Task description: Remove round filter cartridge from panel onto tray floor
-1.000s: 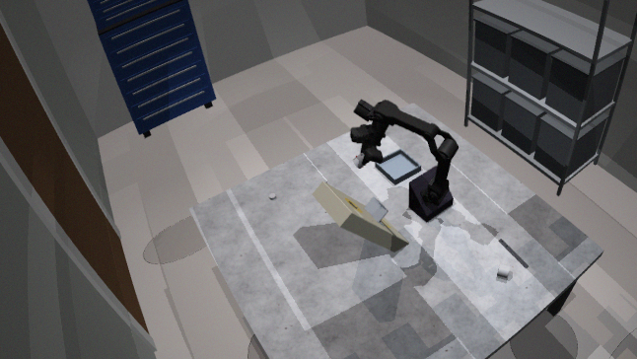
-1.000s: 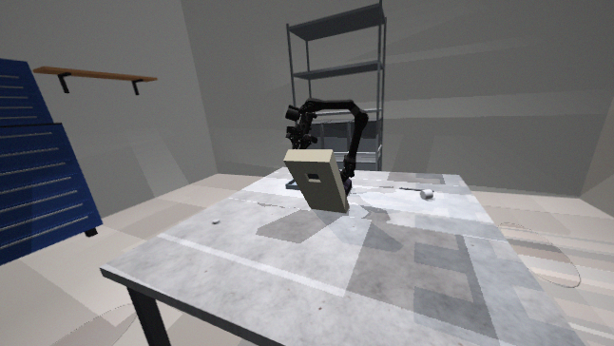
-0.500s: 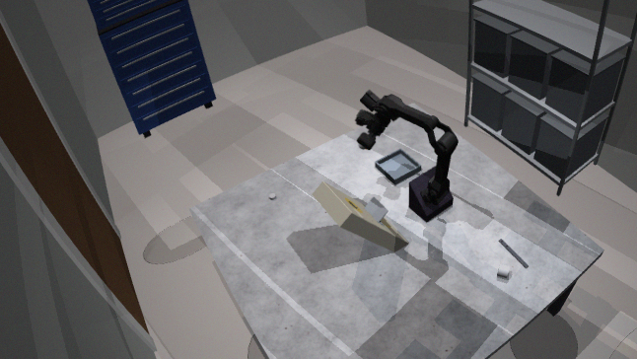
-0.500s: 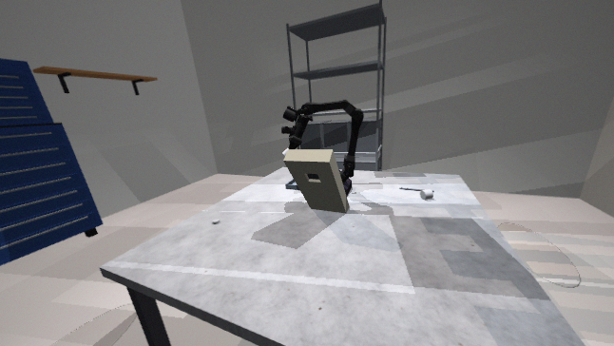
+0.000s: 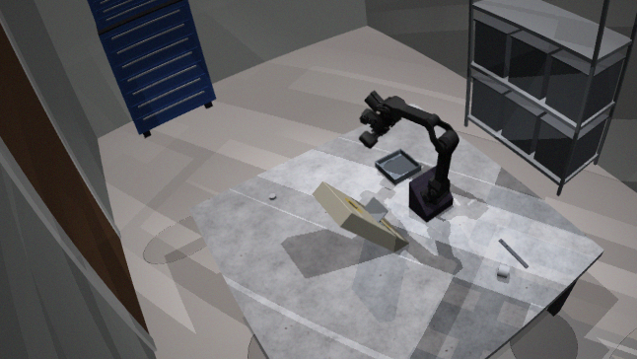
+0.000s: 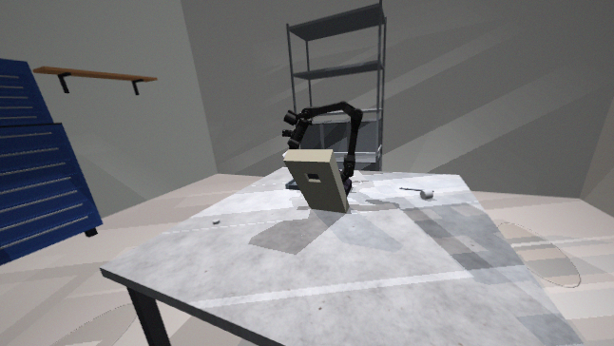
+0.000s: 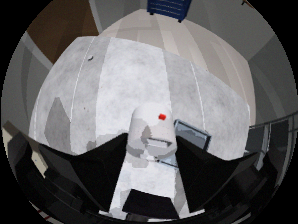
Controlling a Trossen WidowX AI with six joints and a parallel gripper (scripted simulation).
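Now: the tray 14 cm behind my gripper tip, 1 cm to the right of it and 23 cm below it. The rest, counted from my gripper tip: round filter cartridge: right at my gripper tip; then service panel: 23 cm ahead, 27 cm to the left, 7 cm below.
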